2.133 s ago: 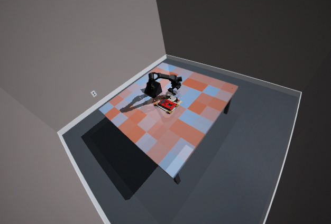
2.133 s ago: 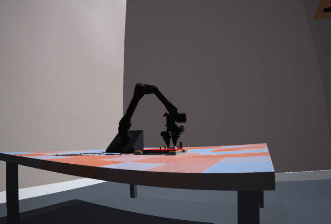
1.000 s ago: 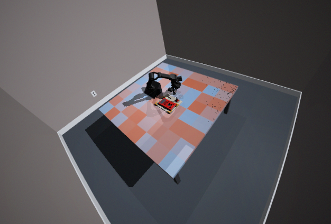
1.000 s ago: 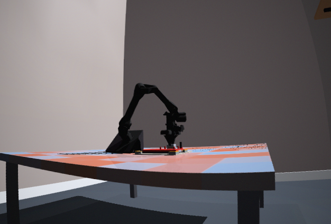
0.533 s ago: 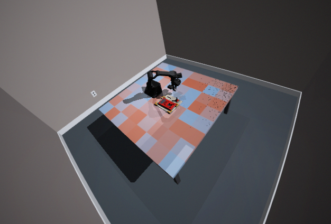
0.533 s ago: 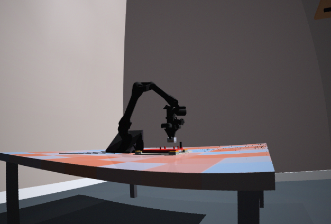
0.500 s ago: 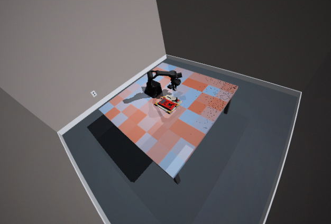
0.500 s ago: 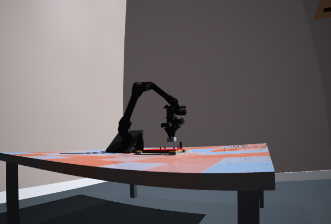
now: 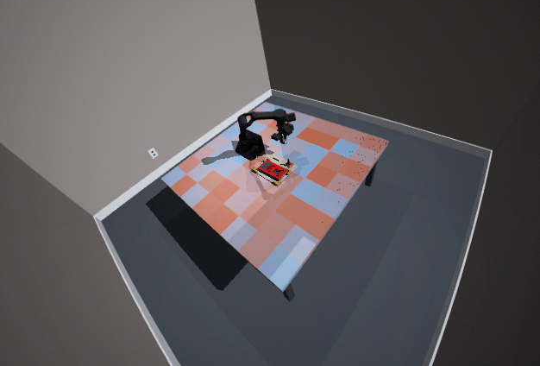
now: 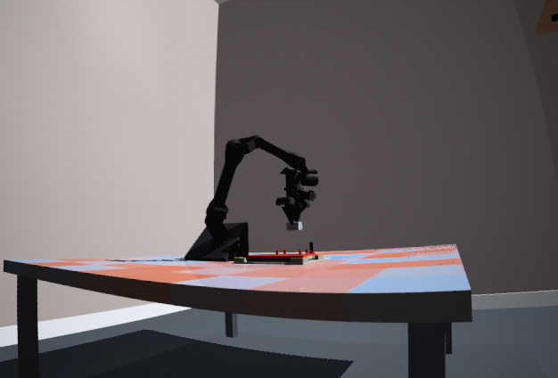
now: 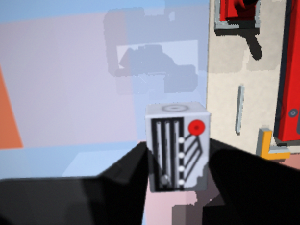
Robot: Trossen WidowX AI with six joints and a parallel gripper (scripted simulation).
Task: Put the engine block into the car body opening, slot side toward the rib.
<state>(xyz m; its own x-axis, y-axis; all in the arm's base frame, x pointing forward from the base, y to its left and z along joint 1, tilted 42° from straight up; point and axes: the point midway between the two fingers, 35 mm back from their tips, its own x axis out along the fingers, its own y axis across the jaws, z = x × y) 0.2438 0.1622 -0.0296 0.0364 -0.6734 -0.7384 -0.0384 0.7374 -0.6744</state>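
My gripper tip is now 180 mm to the left of the tan board, 120 mm above it and 50 mm short of it. Round my gripper tip: engine block (10 mm below).
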